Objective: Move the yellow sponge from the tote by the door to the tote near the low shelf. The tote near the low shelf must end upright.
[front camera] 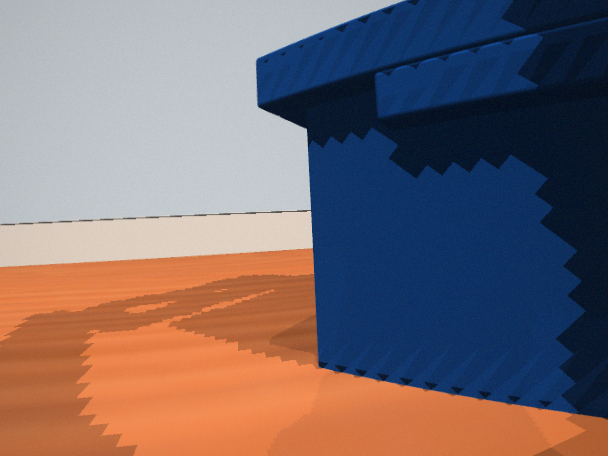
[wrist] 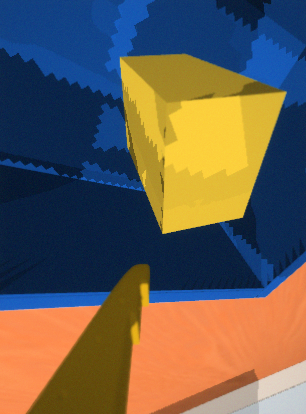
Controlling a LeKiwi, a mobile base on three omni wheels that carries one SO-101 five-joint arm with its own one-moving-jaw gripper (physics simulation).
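Frame: origin at the arm's base, x ahead, y left, z up, level; metres.
Seen in the pictures: end effector, tool point: (wrist: 149, 279).
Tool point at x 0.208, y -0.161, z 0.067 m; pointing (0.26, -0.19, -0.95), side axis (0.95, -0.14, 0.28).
Observation:
Offsets run from my tool point to a thing's top centre. "spot": to the spot under its first point. Level surfaces: height alone.
A blue tote {dx +0.020, dy +0.010, dz -0.036 m} (front camera: 425, 260) (wrist: 190, 295) stands upright on the right of the front view, its left and near walls showing; the wrist view looks into it across its rim. Neither the door nor the low shelf shows, so I cannot tell from these frames which tote it is. The yellow sponge {dx +0.043, dy -0.005, dz -0.044 m} (wrist: 207, 150) is a thick block inside the tote, in the upper middle and right of the wrist view. My gripper (wrist: 144, 272) is open: one notched yellow jaw shows, and the moving jaw is out of the picture. The jaw tip is short of the sponge, with a gap between them in the picture.
An orange wood-grain floor {dz -0.156 m} (front camera: 200, 400) (wrist: 200, 340) lies around the tote, with jagged shadows to the left. A low pale wall (front camera: 150, 237) runs behind it under a grey background. The tote's overhanging rim {spot: dx -0.066, dy +0.153, dz -0.050 m} (front camera: 320, 70) juts out to the left.

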